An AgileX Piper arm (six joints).
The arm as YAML. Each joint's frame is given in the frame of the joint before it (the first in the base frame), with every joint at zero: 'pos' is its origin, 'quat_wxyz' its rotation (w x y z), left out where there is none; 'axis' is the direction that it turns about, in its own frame. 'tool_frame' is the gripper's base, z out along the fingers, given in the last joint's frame.
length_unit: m
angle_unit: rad
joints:
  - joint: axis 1
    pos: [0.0, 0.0, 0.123]
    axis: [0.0, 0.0, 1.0]
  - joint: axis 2
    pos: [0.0, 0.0, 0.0]
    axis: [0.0, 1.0, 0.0]
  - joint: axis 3
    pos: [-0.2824, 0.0, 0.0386]
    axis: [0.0, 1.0, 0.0]
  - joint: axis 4
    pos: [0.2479, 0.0, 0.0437]
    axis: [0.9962, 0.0, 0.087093]
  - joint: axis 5
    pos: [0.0, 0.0, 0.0]
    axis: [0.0, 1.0, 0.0]
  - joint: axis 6
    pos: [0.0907, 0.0, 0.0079]
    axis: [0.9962, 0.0, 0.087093]
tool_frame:
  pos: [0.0, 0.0, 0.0]
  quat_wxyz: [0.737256, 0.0, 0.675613, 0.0]
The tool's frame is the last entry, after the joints.
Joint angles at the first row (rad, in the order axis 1, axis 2, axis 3, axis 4, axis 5, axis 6):
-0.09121 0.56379 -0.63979 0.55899 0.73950 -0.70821
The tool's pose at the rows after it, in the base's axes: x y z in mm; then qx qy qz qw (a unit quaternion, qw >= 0):
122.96 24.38 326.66 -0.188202 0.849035 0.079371 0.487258
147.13 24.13 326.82 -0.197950 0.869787 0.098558 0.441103
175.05 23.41 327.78 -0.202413 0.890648 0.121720 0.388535
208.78 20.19 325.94 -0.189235 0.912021 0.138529 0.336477
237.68 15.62 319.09 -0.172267 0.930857 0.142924 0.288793
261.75 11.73 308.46 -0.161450 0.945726 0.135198 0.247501
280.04 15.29 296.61 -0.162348 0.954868 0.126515 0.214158
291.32 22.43 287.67 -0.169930 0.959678 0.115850 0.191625
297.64 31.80 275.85 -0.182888 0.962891 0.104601 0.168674
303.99 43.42 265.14 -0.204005 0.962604 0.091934 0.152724
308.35 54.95 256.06 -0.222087 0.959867 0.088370 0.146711
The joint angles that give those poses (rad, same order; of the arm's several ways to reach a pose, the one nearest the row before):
-0.09111 0.67100 -0.67433 0.59157 0.77304 -0.76005
-0.09118 0.80041 -0.73794 0.59407 0.82448 -0.77090
-0.09123 0.94438 -0.82650 0.58596 0.89402 -0.75767
-0.09119 1.10123 -0.92907 0.55812 0.94607 -0.70622
-0.09121 1.23204 -1.01408 0.51227 0.98541 -0.64506
-0.08422 1.34058 -1.07967 0.45321 1.00730 -0.59134
-0.05286 1.42508 -1.12467 0.39941 1.01405 -0.54367
-0.01434 1.47938 -1.15274 0.35131 1.01409 -0.50397
0.02886 1.52081 -1.15751 0.30608 1.00743 -0.47340
0.07692 1.56136 -1.16519 0.26432 0.99332 -0.45569
0.11672 1.59172 -1.16524 0.25130 0.96905 -0.45342

